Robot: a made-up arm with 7 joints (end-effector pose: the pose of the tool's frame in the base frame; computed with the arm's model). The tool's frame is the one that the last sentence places. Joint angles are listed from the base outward.
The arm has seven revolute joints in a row. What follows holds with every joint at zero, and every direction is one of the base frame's. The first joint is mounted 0.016 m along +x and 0.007 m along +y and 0.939 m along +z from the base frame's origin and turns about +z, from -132.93 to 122.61 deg. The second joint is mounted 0.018 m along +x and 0.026 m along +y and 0.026 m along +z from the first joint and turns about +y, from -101.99 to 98.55 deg. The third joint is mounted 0.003 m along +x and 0.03 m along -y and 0.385 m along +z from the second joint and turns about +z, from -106.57 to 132.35 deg. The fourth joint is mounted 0.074 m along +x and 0.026 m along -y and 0.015 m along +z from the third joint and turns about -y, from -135.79 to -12.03 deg. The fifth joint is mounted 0.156 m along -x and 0.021 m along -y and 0.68 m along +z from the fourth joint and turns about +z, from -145.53 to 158.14 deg. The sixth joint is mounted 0.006 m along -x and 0.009 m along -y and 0.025 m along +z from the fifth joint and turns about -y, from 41.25 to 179.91 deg. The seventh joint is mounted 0.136 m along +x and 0.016 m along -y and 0.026 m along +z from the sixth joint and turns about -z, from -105.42 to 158.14 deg. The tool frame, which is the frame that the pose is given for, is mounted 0.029 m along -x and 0.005 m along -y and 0.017 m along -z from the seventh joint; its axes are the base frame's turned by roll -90, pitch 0 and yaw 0 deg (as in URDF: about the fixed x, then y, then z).
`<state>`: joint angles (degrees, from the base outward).
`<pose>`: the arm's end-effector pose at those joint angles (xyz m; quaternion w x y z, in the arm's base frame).
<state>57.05 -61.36 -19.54 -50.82 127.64 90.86 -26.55</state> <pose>-0.0898 -0.6144 1.9649 0.3341 0.6436 -0.6556 0.2103</pose>
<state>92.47 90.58 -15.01 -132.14 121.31 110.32 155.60</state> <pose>0.3244 -0.0577 0.2348 0.3884 0.0862 -0.6292 0.6677</pose>
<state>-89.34 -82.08 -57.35 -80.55 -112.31 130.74 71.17</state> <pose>-0.6769 0.5564 1.5353 0.7672 0.1005 -0.3441 0.5319</pose>
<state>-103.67 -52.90 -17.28 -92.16 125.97 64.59 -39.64</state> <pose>-0.2673 -0.0587 1.9564 0.4375 -0.4151 -0.6887 -0.4026</pose>
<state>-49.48 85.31 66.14 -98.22 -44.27 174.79 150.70</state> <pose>0.9986 0.0407 0.7375 0.4827 0.1207 0.7829 -0.3735</pose>
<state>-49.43 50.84 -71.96 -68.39 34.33 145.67 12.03</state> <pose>-0.0172 -1.0360 1.4465 0.0269 -0.6249 0.3695 -0.6872</pose>
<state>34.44 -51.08 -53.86 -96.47 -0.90 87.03 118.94</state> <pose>0.4466 -0.6525 1.6630 0.5017 0.0023 0.7048 -0.5016</pose>
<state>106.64 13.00 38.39 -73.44 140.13 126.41 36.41</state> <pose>-0.6352 0.6973 1.5013 0.3210 -0.1782 0.6168 0.6963</pose>
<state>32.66 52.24 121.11 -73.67 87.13 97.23 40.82</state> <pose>-0.0324 0.8453 1.7150 0.1888 0.0962 0.3783 0.9011</pose>
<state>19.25 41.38 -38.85 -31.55 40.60 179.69 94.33</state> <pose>0.8795 0.0518 1.7585 0.6989 0.2405 -0.0215 -0.6732</pose>
